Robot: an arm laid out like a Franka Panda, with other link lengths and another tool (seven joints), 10 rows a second.
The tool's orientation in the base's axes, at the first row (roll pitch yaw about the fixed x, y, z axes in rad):
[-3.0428 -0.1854 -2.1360]
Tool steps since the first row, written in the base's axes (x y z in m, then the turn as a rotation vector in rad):
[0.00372 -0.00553 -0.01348 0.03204 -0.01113 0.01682]
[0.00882 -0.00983 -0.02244 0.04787 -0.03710 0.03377]
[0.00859 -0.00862 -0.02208 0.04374 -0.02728 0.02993]
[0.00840 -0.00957 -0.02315 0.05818 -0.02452 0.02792]
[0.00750 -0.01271 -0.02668 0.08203 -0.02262 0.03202]
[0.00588 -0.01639 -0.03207 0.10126 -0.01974 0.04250]
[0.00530 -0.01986 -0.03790 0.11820 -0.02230 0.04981]
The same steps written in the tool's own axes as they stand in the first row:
[0.00015 -0.00472 0.01428 -0.00453 -0.03463 -0.01462]
[-0.00062 -0.01041 0.02386 0.01182 -0.06317 -0.02604]
[-0.00144 -0.00962 0.02326 0.00513 -0.05421 -0.02426]
[-0.00075 -0.00985 0.02450 -0.00513 -0.06486 -0.02308]
[0.00168 -0.01037 0.02862 -0.01850 -0.08455 -0.02785]
[0.00460 -0.01037 0.03468 -0.02909 -0.10042 -0.03898]
[0.00671 -0.01111 0.04112 -0.03453 -0.11685 -0.04585]

